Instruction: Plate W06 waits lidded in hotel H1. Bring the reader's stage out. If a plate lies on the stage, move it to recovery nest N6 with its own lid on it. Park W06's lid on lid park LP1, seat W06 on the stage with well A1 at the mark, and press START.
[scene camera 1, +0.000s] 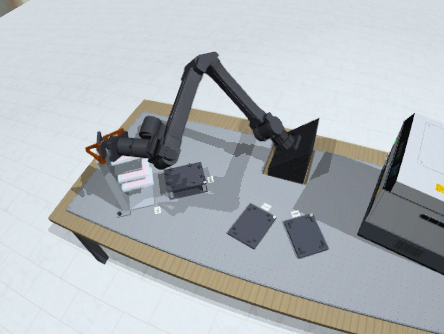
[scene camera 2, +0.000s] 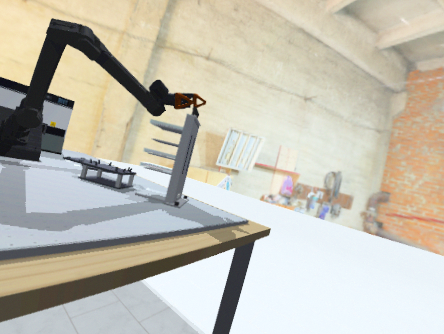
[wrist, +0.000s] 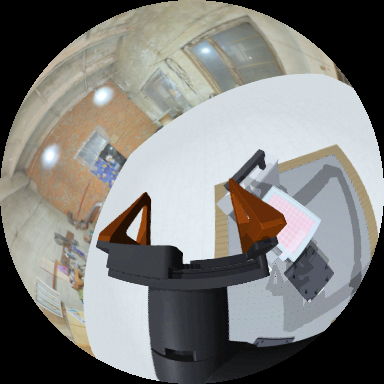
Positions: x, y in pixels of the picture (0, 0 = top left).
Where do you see my gripper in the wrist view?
At 186, 188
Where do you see my gripper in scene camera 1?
At 94, 143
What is my gripper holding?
Nothing.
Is my gripper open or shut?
Open.
